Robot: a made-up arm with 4 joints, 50 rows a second.
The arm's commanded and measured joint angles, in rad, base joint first. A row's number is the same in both.
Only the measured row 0 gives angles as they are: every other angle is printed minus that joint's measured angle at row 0.
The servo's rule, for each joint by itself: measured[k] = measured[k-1] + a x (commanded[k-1-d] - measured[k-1]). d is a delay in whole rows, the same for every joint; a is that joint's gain. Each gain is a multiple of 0.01, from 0.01 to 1. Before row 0 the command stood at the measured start. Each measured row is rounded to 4 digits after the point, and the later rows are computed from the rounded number. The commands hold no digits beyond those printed.
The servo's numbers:
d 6
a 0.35 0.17 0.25 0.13
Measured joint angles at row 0:
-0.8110 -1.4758 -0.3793 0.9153
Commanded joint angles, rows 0 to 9:
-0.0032 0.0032 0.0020 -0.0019
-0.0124 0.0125 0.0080 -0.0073
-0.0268 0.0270 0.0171 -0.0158
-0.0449 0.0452 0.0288 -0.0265
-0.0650 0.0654 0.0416 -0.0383
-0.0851 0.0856 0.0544 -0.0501
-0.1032 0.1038 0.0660 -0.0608
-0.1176 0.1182 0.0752 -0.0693
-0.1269 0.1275 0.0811 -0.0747
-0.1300 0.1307 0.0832 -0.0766
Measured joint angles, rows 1 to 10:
0.0000 0.0000 0.0000 0.0000
0.0000 0.0000 0.0000 0.0000
0.0000 0.0000 0.0000 0.0000
0.0000 0.0000 0.0000 0.0000
0.0000 0.0000 0.0000 0.0000
0.0000 0.0000 0.0000 0.0000
-0.0011 0.0005 0.0005 -0.0002
-0.0051 0.0025 0.0024 -0.0011
-0.0127 0.0067 0.0061 -0.0030
-0.0240 0.0132 0.0118 -0.0061

